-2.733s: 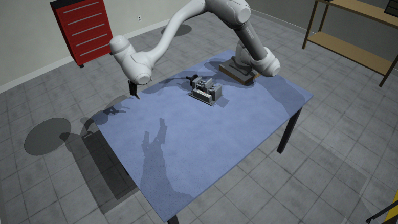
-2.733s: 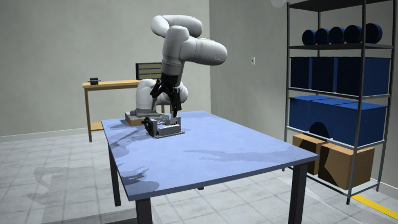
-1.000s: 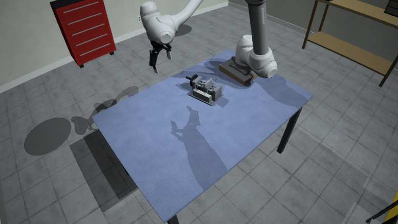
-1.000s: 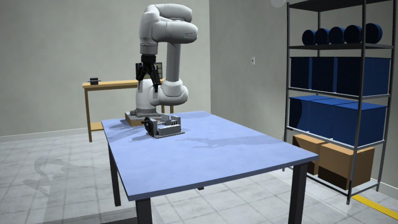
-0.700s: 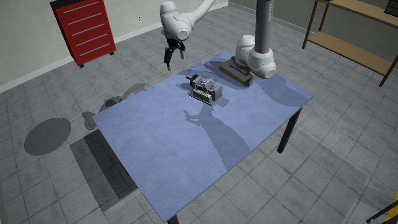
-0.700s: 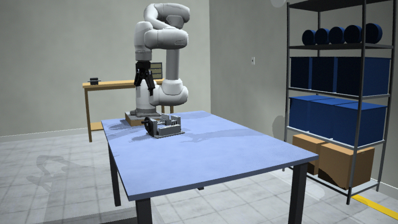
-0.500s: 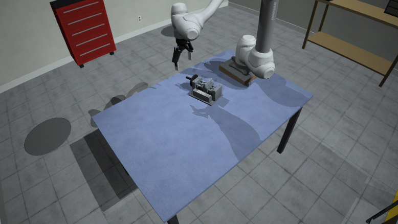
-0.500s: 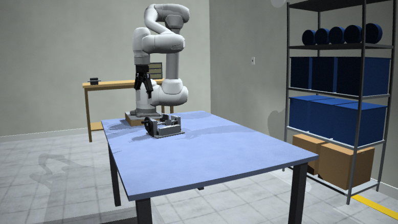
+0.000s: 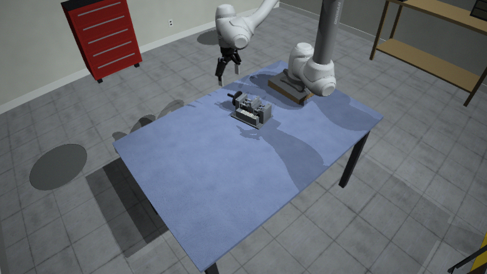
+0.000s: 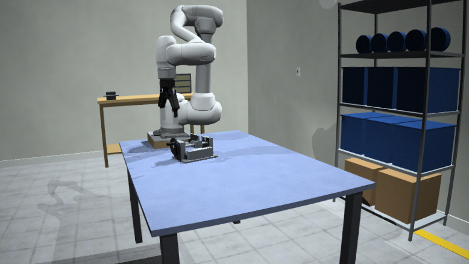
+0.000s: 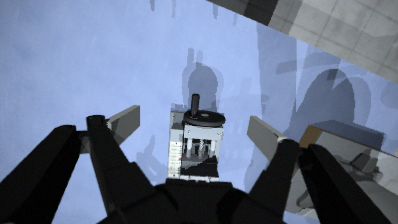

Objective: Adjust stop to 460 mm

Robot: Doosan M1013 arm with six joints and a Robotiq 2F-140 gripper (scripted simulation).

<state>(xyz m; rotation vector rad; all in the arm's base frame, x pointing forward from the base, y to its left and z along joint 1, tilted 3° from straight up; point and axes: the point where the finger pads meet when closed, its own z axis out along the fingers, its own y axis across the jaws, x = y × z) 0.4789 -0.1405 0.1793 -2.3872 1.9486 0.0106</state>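
Now: hand 130 mm above the black handwheel, 20 mm to the right of it and 10 mm past it. The rest, counted from my hand: grey stop block 150 mm to the left, 130 mm below, 50 mm behind.
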